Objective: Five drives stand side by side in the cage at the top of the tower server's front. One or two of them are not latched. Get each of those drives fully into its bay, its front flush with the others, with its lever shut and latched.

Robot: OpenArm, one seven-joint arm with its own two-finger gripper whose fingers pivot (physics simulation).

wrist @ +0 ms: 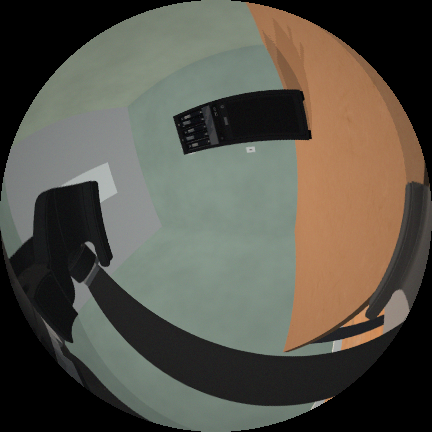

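Observation:
The tower server [265,116] is black and stands on the brown table, well beyond the fingers. It shows lying sideways in the upper middle of the wrist view, its top toward the left. The drive cage [194,130] is at its top end, with five dark drives side by side that carry small grey parts. The drives are too small and dark to tell which lever is open or which front stands out. My gripper [209,245] is wide open, one finger at the left edge and the other at the right edge, with no object between them and far from the server.
The brown table top [345,200] fills the right side, with the server's shadow on it. A black band [225,365] curves across the bottom of the view. A small white plate [250,149] is on the green wall [220,200]. A pale panel [107,182] shows at left.

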